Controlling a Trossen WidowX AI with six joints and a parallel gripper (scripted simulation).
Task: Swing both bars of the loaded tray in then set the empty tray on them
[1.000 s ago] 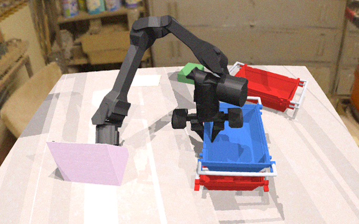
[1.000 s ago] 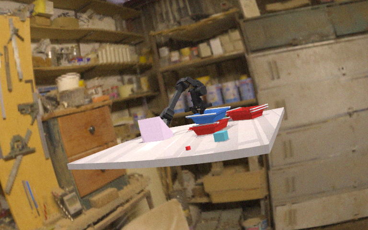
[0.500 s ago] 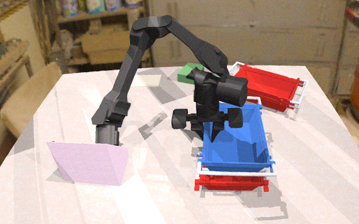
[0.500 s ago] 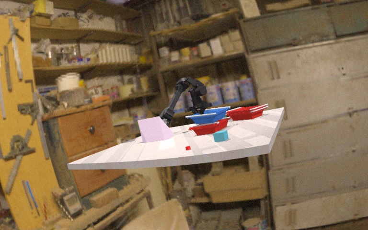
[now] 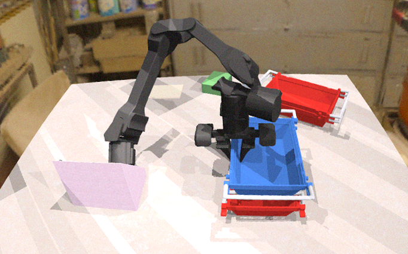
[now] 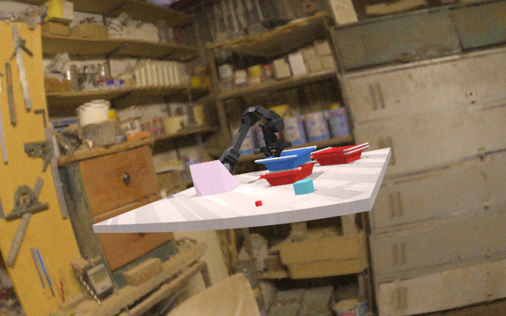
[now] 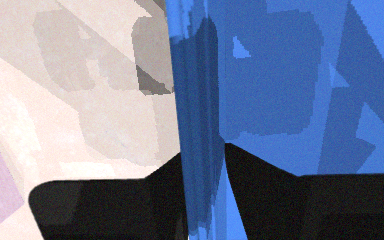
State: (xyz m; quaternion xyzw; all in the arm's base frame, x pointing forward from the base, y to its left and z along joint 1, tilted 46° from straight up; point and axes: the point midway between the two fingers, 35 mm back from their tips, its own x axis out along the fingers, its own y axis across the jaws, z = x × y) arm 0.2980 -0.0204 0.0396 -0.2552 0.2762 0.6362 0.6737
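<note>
The blue tray lies 70 mm ahead of my gripper tip and 30 mm above it. From my gripper tip the other things lie so: teal cube 390 mm to the right, 260 mm ahead, 60 mm below.
</note>
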